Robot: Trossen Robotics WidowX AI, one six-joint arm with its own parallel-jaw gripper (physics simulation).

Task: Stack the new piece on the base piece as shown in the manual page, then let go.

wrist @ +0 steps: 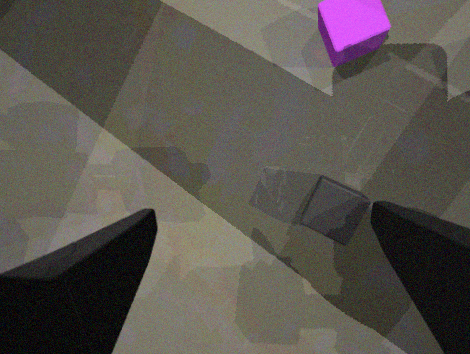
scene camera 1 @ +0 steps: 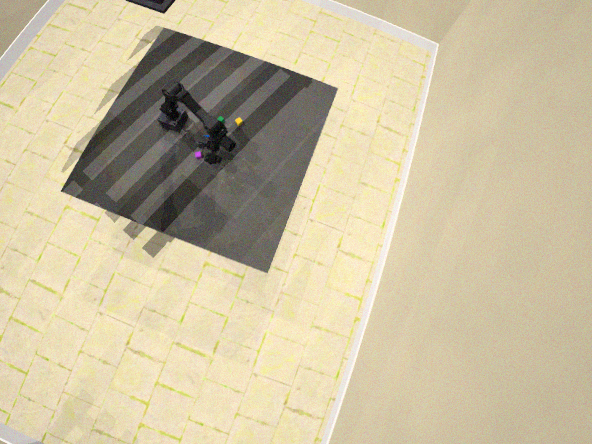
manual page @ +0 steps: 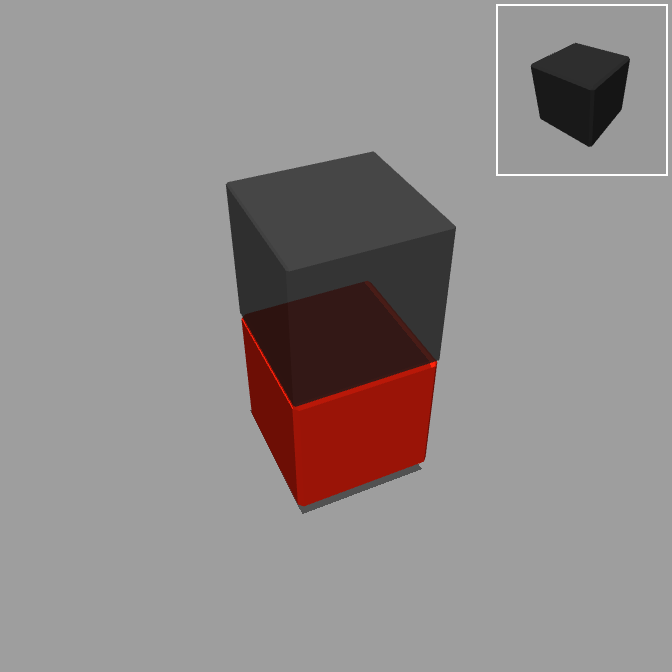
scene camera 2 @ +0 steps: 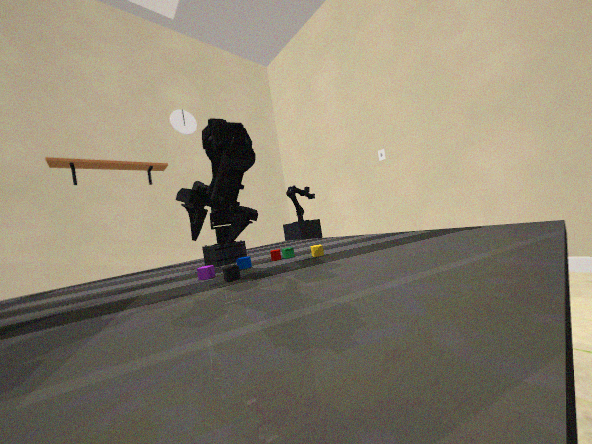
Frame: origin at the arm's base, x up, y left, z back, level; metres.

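Where they show: gripper, fingertip midpoint: (wrist: 262,215) (scene camera 2: 212,243); arm's base, link origin: (scene camera 1: 173,115) (scene camera 2: 225,243).
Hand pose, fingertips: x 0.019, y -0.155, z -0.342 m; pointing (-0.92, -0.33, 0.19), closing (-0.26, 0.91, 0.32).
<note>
Things, the pixels of their top centre, and the offset from my fingertips. Level surfaces: height alone.
- black cube, top centre: (wrist: 334,212) (scene camera 2: 230,266) dz -0.001, dx -0.062, dy +0.033 m
- purple cube, top centre: (wrist: 353,14) (scene camera 2: 205,266) (scene camera 1: 198,154) dz +0.110, dx -0.062, dy +0.007 m
- blue cube, top centre: (scene camera 2: 243,257) dz +0.117, dx -0.062, dy +0.120 m
- red cube, top centre: (scene camera 2: 275,250) dz +0.120, dx -0.062, dy +0.235 m
- green cube, top centre: (scene camera 2: 287,248) (scene camera 1: 220,118) dz +0.098, dx -0.062, dy +0.271 m
- yellow cube, top centre: (scene camera 2: 316,245) (scene camera 1: 238,120) dz -0.006, dx -0.062, dy +0.307 m
- dark table, surface height: dx -0.093 m
A black cube (scene camera 2: 231,273) (wrist: 335,211) lies on the table between my fingers in the wrist view, nearer the right fingertip; my gripper (scene camera 2: 210,241) (wrist: 262,215) is open and empty above the table. A purple cube (scene camera 1: 198,155) (scene camera 2: 206,272) (wrist: 354,25) lies near the black one, at the top right in the wrist view. A blue cube (scene camera 1: 206,136) (scene camera 2: 244,262) is partly hidden by the arm in scene camera 1. Which cubes are the base piece and the new piece I cannot tell.
A red cube (scene camera 2: 275,255), a green cube (scene camera 1: 220,119) (scene camera 2: 288,253) and a yellow cube (scene camera 1: 239,121) (scene camera 2: 317,251) lie on the dark table (scene camera 1: 270,210) (scene camera 2: 350,360) to the right of the blue one in scene camera 2. Another small arm (scene camera 2: 298,202) stands behind the table.
</note>
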